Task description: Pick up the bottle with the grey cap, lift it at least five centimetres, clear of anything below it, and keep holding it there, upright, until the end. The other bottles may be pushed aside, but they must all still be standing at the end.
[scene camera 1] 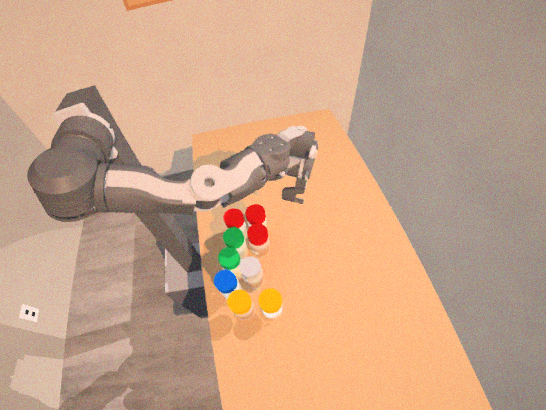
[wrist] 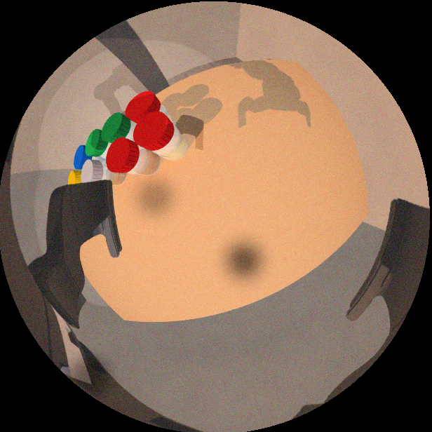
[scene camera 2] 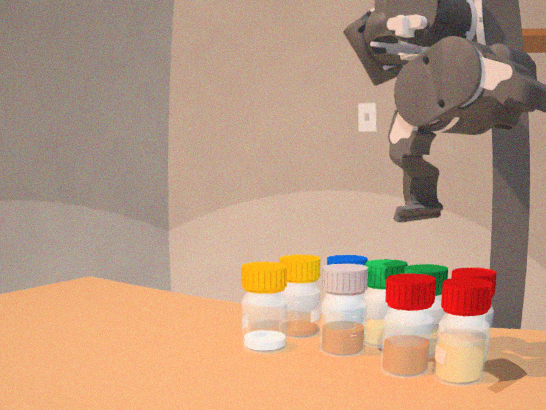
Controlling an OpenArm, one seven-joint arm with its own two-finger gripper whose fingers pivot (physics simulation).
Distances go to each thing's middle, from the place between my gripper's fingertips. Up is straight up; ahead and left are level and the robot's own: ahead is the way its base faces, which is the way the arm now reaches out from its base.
Scene:
I see the red-capped bottle (scene camera 2: pixel 408 324) 150 mm below my hand, 140 mm behind it and 90 mm to the right of it. The rest, counted from my hand: grey-capped bottle (scene camera 2: pixel 344 309) (180 mm to the right, 170 mm behind, 150 mm below).

